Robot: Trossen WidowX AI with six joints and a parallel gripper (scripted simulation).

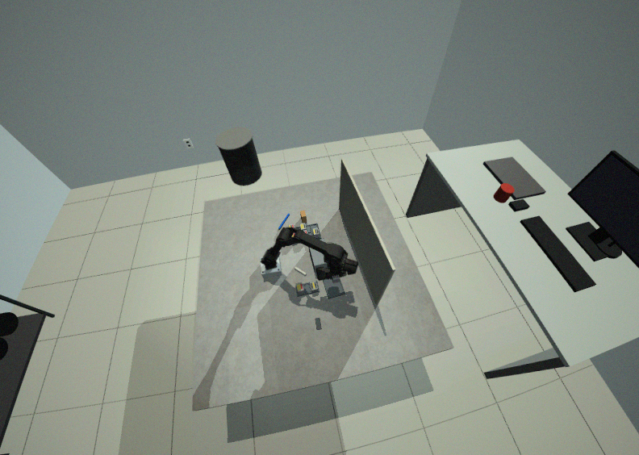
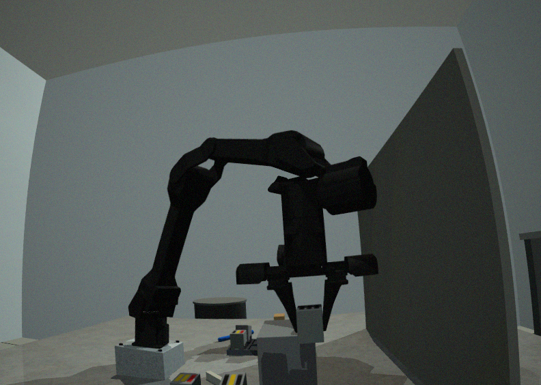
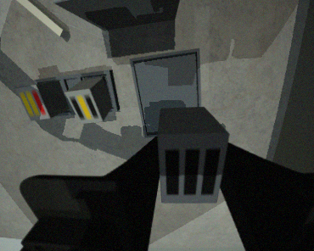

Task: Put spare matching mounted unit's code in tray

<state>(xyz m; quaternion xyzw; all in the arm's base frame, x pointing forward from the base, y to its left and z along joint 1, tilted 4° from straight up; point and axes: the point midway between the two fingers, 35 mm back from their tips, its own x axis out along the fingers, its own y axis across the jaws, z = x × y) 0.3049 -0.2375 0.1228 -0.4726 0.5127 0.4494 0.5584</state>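
Right now my gripper tip is 10 mm past the dark grey tray, 10 mm to the right of it and 130 mm above it. Also, from my gripper tip: grey spare block: 20 mm above; then mounted unit: 20 mm behind, 200 mm to the left, 80 mm below; then dark piece: 160 mm behind, 160 mm to the right, 130 mm below.
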